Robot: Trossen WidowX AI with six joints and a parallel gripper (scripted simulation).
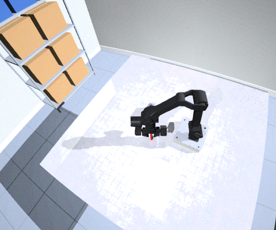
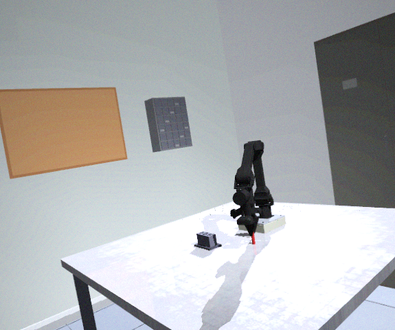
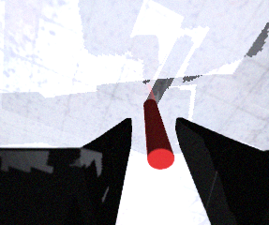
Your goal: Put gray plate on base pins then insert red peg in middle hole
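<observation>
Now: the gray plate 10 cm ahead of my gripper tip and 19 cm to the right of it. From my gripper tip the other things lie so: base 10 cm ahead, 19 cm to the right, 3 cm below; red peg right at my gripper tip.
</observation>
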